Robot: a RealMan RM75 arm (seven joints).
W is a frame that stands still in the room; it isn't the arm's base.
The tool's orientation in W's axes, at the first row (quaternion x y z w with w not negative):
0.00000, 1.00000, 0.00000, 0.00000
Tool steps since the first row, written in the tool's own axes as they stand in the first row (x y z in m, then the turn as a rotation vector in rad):
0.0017, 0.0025, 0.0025, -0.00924, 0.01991, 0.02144
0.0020, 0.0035, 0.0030, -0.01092, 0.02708, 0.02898
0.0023, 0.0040, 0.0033, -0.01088, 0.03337, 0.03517
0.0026, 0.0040, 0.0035, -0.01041, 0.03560, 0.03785
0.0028, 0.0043, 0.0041, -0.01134, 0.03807, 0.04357
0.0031, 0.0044, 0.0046, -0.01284, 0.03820, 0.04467
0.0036, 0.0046, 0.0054, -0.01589, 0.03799, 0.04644
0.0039, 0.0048, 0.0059, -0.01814, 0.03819, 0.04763
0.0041, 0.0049, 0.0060, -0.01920, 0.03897, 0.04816
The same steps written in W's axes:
-0.0017, 0.0025, -0.0025, 0.00924, 0.01991, -0.02144
-0.0020, 0.0035, -0.0030, 0.01092, 0.02708, -0.02898
-0.0023, 0.0040, -0.0033, 0.01088, 0.03337, -0.03517
-0.0026, 0.0040, -0.0035, 0.01041, 0.03560, -0.03785
-0.0028, 0.0043, -0.0041, 0.01134, 0.03807, -0.04357
-0.0031, 0.0044, -0.0046, 0.01284, 0.03820, -0.04467
-0.0036, 0.0046, -0.0054, 0.01589, 0.03799, -0.04644
-0.0039, 0.0048, -0.0059, 0.01814, 0.03819, -0.04763
-0.0041, 0.0049, -0.0060, 0.01920, 0.03897, -0.04816

